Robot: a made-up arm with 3 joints. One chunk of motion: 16 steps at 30 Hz.
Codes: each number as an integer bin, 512 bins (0 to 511) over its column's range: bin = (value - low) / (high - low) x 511, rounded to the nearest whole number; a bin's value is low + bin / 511 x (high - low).
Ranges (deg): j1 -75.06..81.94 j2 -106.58..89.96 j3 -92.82..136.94
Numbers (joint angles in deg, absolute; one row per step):
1: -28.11 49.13 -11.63
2: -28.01 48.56 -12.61
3: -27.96 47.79 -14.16
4: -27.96 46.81 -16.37
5: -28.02 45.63 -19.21
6: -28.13 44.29 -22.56
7: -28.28 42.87 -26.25
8: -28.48 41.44 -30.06
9: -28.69 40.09 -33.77
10: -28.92 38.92 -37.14
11: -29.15 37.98 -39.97
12: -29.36 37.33 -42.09
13: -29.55 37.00 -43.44
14: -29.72 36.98 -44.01
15: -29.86 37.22 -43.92
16: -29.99 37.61 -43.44
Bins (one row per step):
1: 153 405 181
2: 153 403 178
3: 153 401 175
4: 153 399 170
5: 153 396 164
6: 153 392 156
7: 152 389 148
8: 152 385 140
9: 151 381 131
10: 150 378 124
11: 149 376 118
12: 149 374 113
13: 148 373 110
14: 148 373 109
15: 147 374 109
16: 147 375 110

